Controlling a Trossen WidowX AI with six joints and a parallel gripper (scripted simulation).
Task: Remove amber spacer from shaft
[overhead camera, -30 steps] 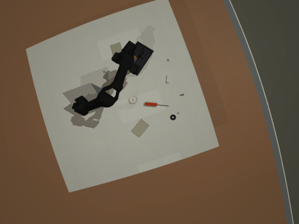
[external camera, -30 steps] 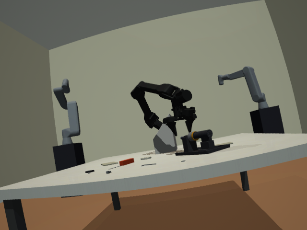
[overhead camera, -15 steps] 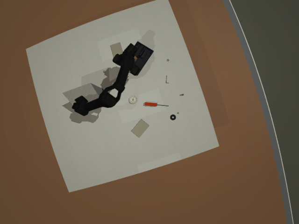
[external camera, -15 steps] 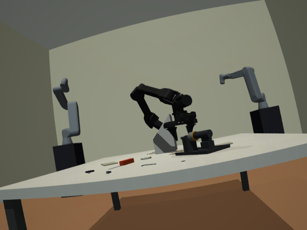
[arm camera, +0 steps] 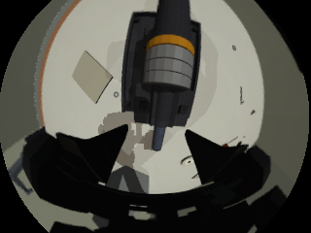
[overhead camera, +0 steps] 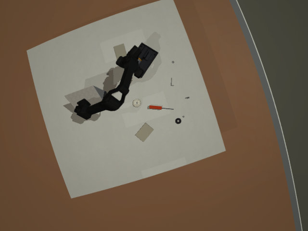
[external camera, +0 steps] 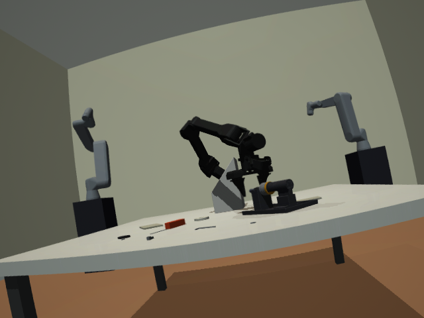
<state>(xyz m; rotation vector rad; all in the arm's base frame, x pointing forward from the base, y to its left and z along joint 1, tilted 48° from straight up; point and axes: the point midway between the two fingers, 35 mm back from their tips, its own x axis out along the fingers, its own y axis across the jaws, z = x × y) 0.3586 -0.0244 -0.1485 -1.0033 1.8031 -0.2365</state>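
My gripper tip is now 40 mm short of the dark shaft, 20 mm to the right of it and 20 mm below it. Round my gripper tip: red-handled screwdriver 80 mm ahead, 330 mm to the right, 60 mm below; black fixture plate 110 mm ahead, 70 mm to the left, 10 mm below; amber spacer 80 mm ahead, 50 mm to the left, 20 mm above.
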